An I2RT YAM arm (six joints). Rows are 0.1 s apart.
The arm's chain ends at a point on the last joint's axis. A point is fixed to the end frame.
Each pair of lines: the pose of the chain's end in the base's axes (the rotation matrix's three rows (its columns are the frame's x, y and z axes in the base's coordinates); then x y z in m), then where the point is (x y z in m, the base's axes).
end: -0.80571 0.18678 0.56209; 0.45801 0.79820 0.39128; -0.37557 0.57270 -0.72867; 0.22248 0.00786 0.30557
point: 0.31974 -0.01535 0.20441
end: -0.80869 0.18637 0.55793; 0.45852 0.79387 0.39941; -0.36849 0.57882 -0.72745; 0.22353 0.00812 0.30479
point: 0.32047 -0.01390 0.20305
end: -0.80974 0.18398 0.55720; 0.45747 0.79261 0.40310; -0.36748 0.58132 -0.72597; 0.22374 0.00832 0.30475
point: 0.32078 -0.01313 0.20299
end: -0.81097 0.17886 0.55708; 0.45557 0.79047 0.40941; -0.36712 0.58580 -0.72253; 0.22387 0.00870 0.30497
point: 0.32126 -0.01178 0.20334
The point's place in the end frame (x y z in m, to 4 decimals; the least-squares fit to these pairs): -0.0510 -0.0583 0.1193
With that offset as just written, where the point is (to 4 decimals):
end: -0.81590 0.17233 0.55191; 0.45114 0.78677 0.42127; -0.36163 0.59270 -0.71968; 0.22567 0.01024 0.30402
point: 0.3231 -0.0084 0.2021
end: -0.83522 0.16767 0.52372; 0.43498 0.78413 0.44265; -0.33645 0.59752 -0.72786; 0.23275 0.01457 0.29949
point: 0.3281 -0.0005 0.1950
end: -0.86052 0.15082 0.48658; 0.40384 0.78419 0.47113; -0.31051 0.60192 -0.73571; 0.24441 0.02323 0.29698
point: 0.3376 0.0131 0.1900
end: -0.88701 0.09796 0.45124; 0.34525 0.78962 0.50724; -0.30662 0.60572 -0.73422; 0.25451 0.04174 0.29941
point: 0.3479 0.0386 0.1921
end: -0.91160 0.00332 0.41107; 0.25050 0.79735 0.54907; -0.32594 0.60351 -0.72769; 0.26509 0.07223 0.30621
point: 0.3604 0.0785 0.2008
